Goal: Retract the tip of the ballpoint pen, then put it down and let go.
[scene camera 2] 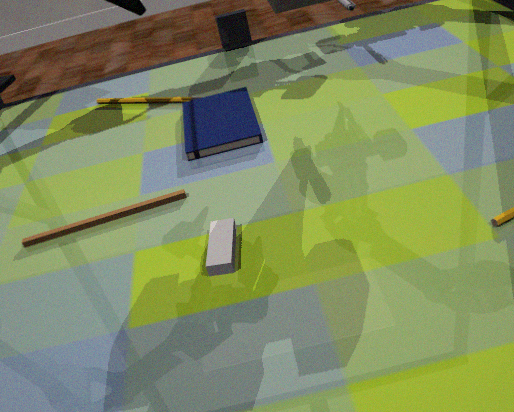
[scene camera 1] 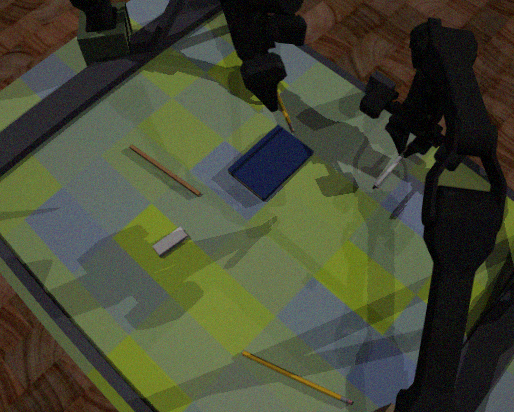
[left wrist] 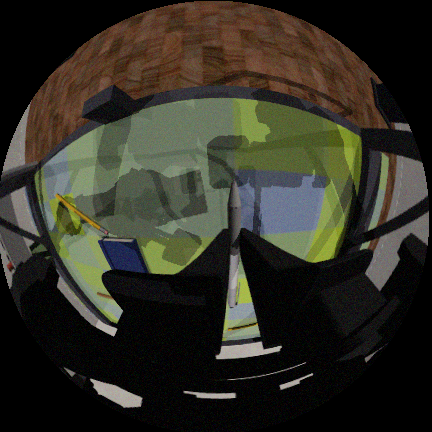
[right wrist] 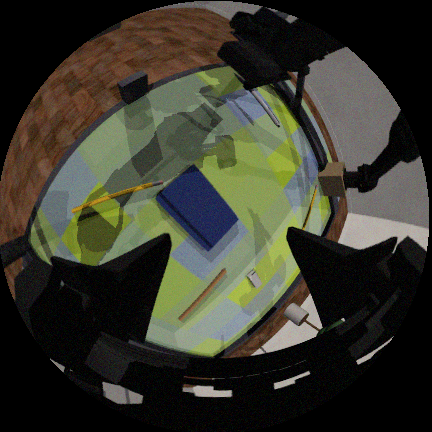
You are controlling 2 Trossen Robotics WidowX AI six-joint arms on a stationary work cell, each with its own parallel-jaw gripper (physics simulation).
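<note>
The ballpoint pen is slim and grey-white. My left gripper is shut on it and holds it above the table, clear of its shadow. In the left wrist view the tapered end points up the picture and the clip end shows between the fingers below; I cannot tell if the tip is out. In scene camera 2 one end of the pen shows at the top edge. My right gripper is open and empty, above the table near the blue book.
The blue book lies mid-table. A brown stick, a white eraser, a yellow pencil and another pencil lie around it. A dark rail runs along one side.
</note>
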